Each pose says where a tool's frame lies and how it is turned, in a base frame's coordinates. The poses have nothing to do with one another.
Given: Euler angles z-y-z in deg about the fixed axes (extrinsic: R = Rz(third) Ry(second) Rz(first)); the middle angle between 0 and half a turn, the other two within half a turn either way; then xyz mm.
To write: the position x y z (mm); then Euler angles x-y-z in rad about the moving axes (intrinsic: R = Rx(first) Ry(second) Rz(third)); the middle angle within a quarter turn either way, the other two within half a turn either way. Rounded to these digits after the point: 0 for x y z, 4 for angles.
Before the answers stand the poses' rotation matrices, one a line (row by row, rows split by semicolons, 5 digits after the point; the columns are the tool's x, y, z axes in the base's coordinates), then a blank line. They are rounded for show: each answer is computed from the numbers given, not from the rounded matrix.
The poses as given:
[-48.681 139.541 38.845 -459 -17 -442]
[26.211 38.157 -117.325 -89 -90 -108]
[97.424 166.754 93.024 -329 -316 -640]
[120.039 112.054 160.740 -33 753 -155]
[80.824 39.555 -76.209 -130 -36 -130]
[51.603 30.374 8.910 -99 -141 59]
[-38.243 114.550 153.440 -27 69 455]
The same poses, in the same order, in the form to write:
0.07980 -0.85919 0.50540; -0.90004 0.15581 0.40700; -0.42844 -0.48736 -0.76087
0.06856 0.95649 -0.28360; -0.82949 -0.10329 -0.54888; -0.55429 0.27288 0.78632
-0.99687 0.07811 -0.01209; 0.07329 0.97071 0.22881; 0.02961 0.22721 -0.97340
-0.46299 -0.14173 -0.87496; -0.75523 0.57979 0.30572; 0.46396 0.80234 -0.37548
0.98805 -0.02657 0.15181; 0.11592 0.77722 -0.61846; -0.10155 0.62867 0.77101
0.40800 -0.76419 0.49954; 0.85726 0.50889 0.07832; -0.31406 0.39629 0.86274
0.56866 -0.12113 -0.81361; 0.40776 -0.81750 0.40671; -0.71439 -0.56304 -0.41549

[-459 -17 -442 -2.6504 0.5298 1.4782]
[-89 -90 -108 0.6094 -0.2875 -1.4992]
[-329 -316 -640 -2.9107 -0.0121 -3.0634]
[-33 753 -155 -2.4582 -1.0653 2.8445]
[-130 -36 -130 0.6760 0.1524 0.0269]
[-99 -141 59 -0.0905 0.5231 1.0804]
[-27 69 455 -2.3669 -0.9503 0.2099]

